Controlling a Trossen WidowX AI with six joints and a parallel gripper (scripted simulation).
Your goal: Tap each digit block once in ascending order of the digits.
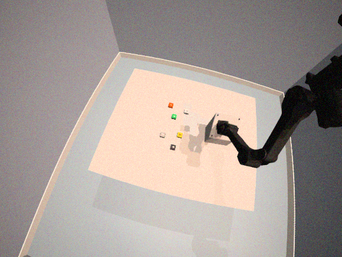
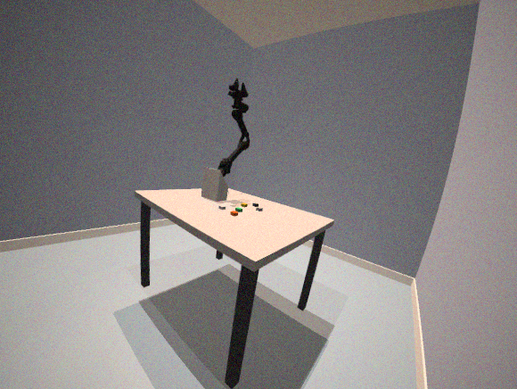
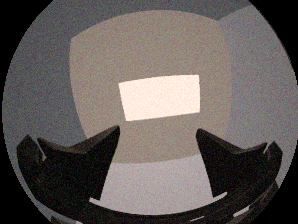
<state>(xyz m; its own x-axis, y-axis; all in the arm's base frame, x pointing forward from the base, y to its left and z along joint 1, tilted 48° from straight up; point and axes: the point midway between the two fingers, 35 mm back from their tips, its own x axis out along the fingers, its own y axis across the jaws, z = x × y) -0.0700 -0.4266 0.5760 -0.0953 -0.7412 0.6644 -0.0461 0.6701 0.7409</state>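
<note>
Now: gripper tip 900 mm above the black block, 310 mm short of it and 10 mm to the left of it. Round my gripper tip: pale grey block (900 mm below, 380 mm ahead, 90 mm to the right); then yellow block (900 mm below, 270 mm ahead, 100 mm to the right); then white block (900 mm below, 290 mm to the right, 230 mm ahead).
</note>
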